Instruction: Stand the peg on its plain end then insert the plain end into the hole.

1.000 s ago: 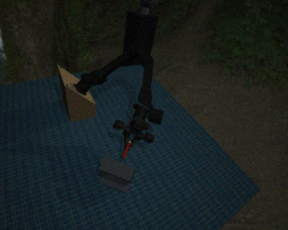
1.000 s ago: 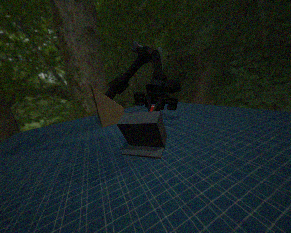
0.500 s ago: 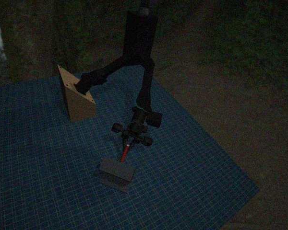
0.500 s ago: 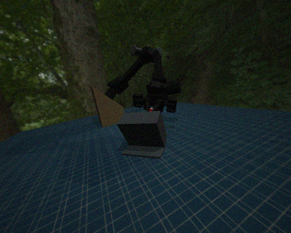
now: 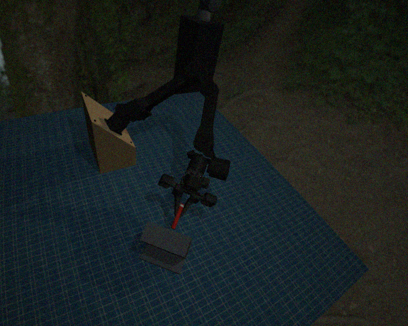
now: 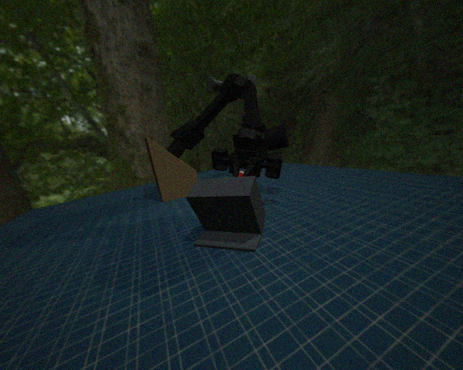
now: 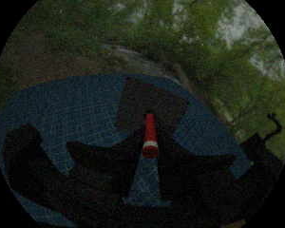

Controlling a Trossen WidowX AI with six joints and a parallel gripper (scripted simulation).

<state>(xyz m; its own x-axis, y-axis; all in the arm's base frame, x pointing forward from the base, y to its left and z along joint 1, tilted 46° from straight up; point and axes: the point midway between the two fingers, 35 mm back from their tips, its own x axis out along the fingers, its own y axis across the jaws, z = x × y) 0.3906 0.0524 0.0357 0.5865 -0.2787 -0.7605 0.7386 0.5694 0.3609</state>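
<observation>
Right now the dark grey sloped panel is 4 cm ahead of my gripper tip, 6 cm to the right of it and 3 cm below it. The rest, counted from my gripper tip: red peg: 1 cm behind, 1 cm to the left, 1 cm above.
</observation>
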